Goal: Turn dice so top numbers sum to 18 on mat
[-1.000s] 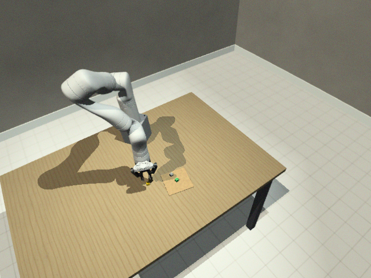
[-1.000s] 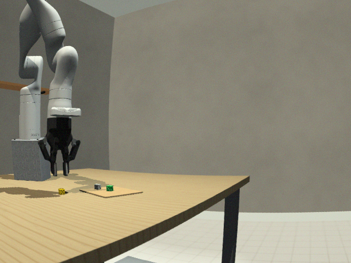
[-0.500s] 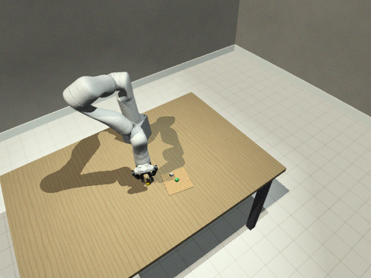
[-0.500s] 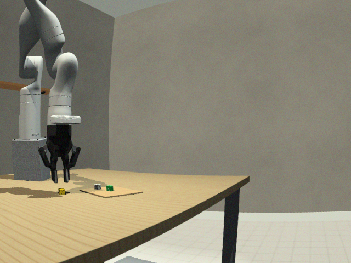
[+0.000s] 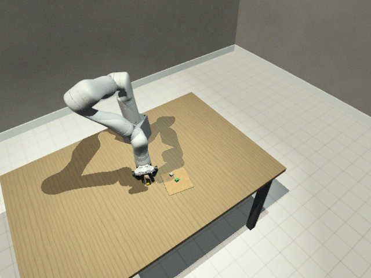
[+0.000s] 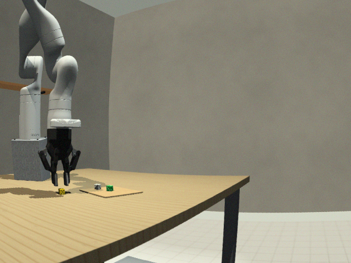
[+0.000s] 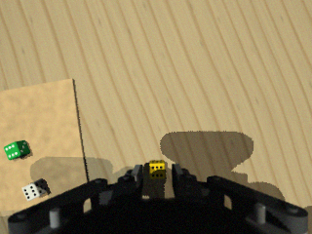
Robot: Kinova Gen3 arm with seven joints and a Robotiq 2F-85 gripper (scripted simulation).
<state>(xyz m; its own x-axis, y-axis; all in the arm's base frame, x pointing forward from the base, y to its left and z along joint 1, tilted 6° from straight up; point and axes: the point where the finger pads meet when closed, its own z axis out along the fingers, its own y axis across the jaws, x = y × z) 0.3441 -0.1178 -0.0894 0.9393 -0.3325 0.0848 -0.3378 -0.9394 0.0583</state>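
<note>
Right now the yellow die is 30 mm below my hand. Also, from my hand: white die: 30 mm ahead, 130 mm to the left, 30 mm below; then tan mat: 70 mm ahead, 140 mm to the left, 40 mm below; then green die: 70 mm ahead, 140 mm to the left, 30 mm below.
</note>
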